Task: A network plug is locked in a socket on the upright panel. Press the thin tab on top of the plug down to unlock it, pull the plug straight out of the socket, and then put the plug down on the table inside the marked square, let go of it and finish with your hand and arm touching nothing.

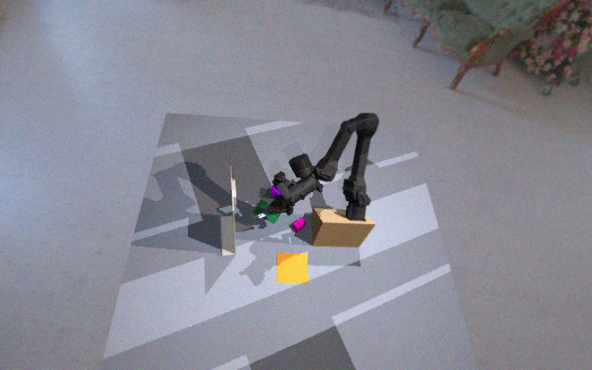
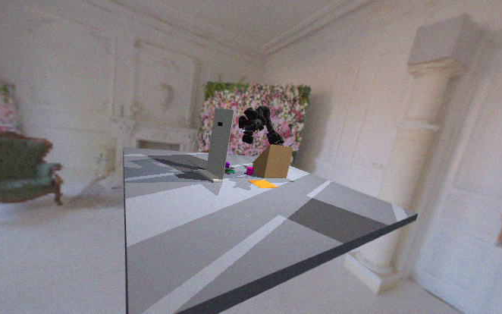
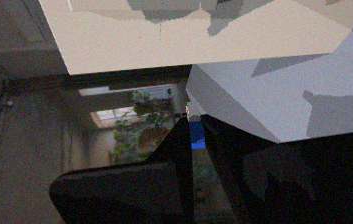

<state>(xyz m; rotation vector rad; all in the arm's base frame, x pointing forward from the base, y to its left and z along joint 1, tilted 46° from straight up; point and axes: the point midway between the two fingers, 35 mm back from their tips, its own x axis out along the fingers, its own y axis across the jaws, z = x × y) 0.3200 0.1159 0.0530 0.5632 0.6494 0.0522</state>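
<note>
Right now the orange marked square is 27 cm below my gripper tip, 13 cm behind it and 8 cm to the left of it. The rest, counted from my gripper tip: upright panel 12 cm ahead, 11 cm below, 4 cm to the right; then blue network plug right at my gripper tip.
</note>
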